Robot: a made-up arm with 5 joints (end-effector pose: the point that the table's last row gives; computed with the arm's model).
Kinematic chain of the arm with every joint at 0, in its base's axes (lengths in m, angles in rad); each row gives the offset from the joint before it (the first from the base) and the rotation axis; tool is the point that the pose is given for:
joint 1: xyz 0 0 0.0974 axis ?
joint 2: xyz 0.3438 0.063 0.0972 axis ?
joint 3: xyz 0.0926 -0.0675 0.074 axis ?
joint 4: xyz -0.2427 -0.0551 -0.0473 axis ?
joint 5: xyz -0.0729 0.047 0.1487 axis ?
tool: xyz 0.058 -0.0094 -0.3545
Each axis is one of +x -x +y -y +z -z.
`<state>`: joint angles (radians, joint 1 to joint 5).
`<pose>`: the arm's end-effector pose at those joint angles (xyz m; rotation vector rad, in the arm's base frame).
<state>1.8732 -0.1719 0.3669 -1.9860 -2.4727</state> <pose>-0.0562 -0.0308 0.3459 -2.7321 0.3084 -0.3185</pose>
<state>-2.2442 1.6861 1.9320 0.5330 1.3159</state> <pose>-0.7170 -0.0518 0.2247 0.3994 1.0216 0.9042</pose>
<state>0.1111 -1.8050 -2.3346 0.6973 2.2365</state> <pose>0.2205 0.0152 -0.1218 -0.6467 -0.2074 -2.2526</pose>
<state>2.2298 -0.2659 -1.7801 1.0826 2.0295</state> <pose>-0.3927 0.0066 -0.1521 -1.2008 1.4931 -0.8125</pose>
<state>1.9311 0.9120 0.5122 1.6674 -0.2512</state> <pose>0.0102 -0.2993 -0.1802 -0.8566 -2.0643 -1.3278</pose>
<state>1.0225 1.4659 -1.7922 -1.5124 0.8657</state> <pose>0.2197 -0.0194 -0.3842 0.9521 -0.7764 2.4496</pose>
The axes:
joint 1: +y
joint 2: +z
joint 3: +x
joint 4: +y
joint 5: +x

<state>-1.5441 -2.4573 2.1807 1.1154 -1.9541</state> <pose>0.1634 -0.0388 0.3860 0.7557 -1.5938 -1.5227</pose>
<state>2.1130 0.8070 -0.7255 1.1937 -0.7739</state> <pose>0.0464 -0.3299 -0.3940 -0.4536 1.9475 2.3866</pose>
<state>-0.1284 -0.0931 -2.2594 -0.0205 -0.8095</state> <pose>0.1199 0.0775 0.5842 -3.0561 0.1116 -0.1808</pose>
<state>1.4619 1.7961 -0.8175 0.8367 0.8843</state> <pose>-0.0429 -0.1630 -0.2605 0.5086 1.6667 1.2651</pose>
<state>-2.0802 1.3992 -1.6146 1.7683 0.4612</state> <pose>-0.2023 -0.2615 0.3980 -0.2853 -1.6543 -1.2898</pose>
